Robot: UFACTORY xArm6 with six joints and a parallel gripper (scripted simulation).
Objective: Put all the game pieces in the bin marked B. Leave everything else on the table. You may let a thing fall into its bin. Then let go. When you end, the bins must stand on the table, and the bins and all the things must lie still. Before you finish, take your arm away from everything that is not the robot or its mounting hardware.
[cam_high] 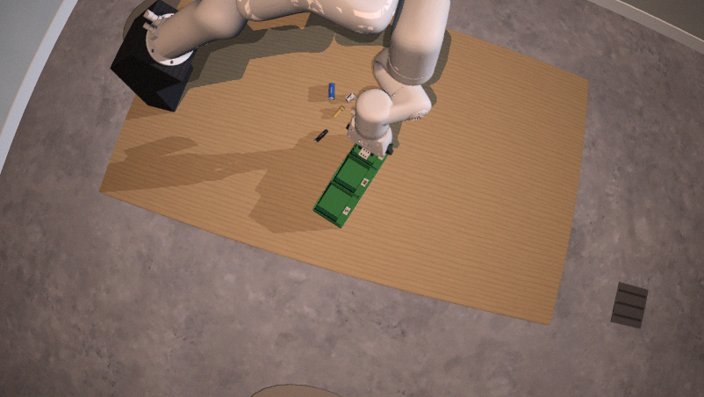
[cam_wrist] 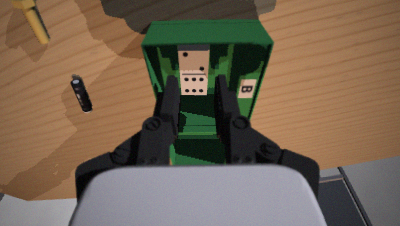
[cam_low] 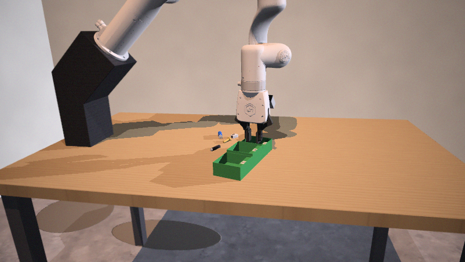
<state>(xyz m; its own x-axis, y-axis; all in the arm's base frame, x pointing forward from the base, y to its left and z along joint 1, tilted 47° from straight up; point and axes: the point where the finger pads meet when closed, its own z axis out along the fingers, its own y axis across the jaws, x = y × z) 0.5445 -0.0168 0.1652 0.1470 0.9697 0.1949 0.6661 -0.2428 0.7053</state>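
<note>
The white domino lies 4 cm below my hand. From my hand the other things lie so: black cylinder 13 cm behind, 5 cm below; then green three-compartment bin 8 cm to the right, 3 cm below, 1 cm behind; then brass bolt 11 cm behind, 8 cm to the left, 5 cm below.
</note>
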